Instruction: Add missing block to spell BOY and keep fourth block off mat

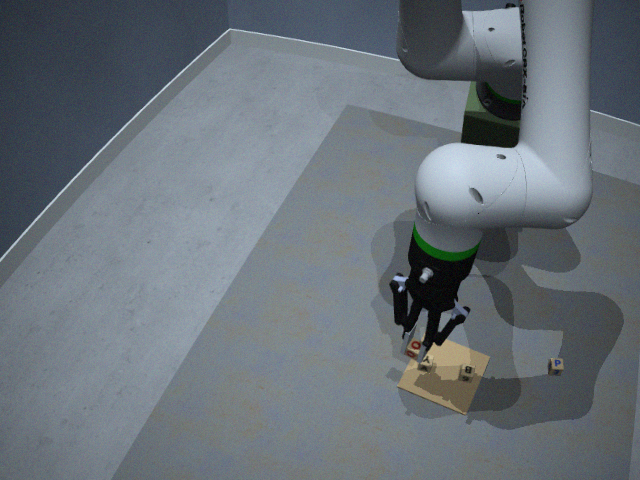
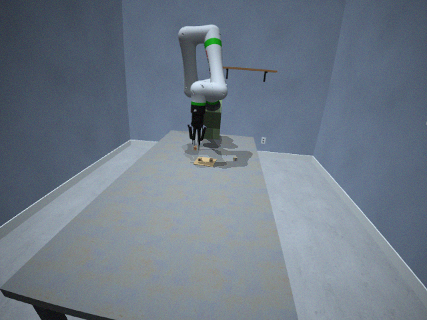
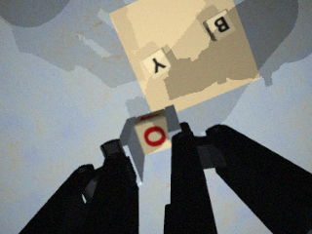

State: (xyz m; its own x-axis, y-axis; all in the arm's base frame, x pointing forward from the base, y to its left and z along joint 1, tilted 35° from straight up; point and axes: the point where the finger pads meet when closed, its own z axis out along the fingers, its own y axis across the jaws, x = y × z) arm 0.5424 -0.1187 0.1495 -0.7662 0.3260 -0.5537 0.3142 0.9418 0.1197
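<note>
The tan mat is 130 mm below my hand, 70 mm to the left of it and 30 mm behind it.
</note>
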